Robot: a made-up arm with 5 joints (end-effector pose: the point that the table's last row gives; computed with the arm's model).
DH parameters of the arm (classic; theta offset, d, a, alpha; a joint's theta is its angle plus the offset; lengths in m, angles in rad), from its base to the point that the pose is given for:
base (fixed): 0 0 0 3.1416
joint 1: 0 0 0.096 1.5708
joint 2: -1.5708 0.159 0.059 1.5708
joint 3: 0 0.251 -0.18 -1.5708
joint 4: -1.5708 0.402 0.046 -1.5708
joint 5: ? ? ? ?
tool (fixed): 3.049 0.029 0 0
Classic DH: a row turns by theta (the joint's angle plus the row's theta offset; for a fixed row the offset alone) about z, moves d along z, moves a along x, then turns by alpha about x.
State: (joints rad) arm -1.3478 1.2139 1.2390 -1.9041 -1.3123
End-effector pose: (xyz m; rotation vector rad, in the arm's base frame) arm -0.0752 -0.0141 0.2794 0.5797 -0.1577 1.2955
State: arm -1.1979 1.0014 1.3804 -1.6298 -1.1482
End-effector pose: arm -0.1508 -0.0229 0.2319 0.3484 -0.5320 1.4028
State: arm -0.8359 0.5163 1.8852 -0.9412 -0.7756
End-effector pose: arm -0.1531 0.0454 -0.0301 -0.7753 -1.2296 1.3114
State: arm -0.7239 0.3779 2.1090 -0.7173 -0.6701
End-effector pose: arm -0.0572 0.0511 -0.0864 -1.2616 -1.3222 1.1391
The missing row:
joint 5: 0.0926 0 -0.3786 0
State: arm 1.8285 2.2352 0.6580 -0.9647 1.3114
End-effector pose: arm 0.6994 -0.0183 0.5378 1.1962 -0.0191 0.2502
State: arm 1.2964 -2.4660 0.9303 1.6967 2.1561
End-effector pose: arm 0.7695 -0.3212 0.2278 -0.7516 -0.3388 -0.0216
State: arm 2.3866 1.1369 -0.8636 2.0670 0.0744
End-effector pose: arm 0.5480 -0.6202 0.3878 2.8009 -0.1418 0.2900
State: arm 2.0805 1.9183 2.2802 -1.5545 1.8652
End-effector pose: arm -0.5022 0.3533 0.3588 0.0263 -0.4041 2.0442
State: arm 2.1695 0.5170 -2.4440 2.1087 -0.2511
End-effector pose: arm 0.1271 -0.1735 0.7546 1.4671 -0.7891 0.3515
